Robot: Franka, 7 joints.
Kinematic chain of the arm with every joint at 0, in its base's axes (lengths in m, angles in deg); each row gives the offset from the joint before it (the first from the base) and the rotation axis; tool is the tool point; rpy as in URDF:
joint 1: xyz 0 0 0.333 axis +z
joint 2: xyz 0 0 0 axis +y
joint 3: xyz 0 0 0.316 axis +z
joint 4: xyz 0.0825 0 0 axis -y
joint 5: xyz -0.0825 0 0.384 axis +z
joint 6: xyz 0 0 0 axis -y
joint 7: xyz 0.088 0 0 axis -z
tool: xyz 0 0 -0.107 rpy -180 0 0
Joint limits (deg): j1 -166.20..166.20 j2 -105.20..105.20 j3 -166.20..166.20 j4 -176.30..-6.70 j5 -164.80..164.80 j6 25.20..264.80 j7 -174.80..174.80
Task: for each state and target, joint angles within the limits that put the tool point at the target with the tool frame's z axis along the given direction. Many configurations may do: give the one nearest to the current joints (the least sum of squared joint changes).
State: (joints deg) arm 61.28 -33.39 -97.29 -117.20 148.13 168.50 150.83
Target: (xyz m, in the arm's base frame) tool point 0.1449 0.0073 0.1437 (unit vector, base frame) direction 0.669 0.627 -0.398
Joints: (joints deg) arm 45.77 -72.35 -127.20 -170.28 143.29 185.33 150.83
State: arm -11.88 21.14 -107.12 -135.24 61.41 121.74 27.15
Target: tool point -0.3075 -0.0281 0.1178 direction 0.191 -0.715 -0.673
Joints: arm -35.50 -16.48 -145.82 -158.27 61.02 137.61 27.15
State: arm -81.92 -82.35 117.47 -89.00 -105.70 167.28 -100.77
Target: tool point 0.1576 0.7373 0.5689 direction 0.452 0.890 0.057
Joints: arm -76.59 -47.24 119.01 -51.50 -105.11 186.06 -100.77
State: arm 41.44 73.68 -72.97 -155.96 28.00 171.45 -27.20
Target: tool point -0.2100 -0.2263 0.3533 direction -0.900 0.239 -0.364
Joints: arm -4.02 79.31 -97.03 -175.70 31.56 161.60 -27.20
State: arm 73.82 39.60 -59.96 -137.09 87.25 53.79 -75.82
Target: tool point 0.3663 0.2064 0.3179 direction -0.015 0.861 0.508
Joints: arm 75.02 6.46 -62.28 -152.27 117.36 62.54 -75.82
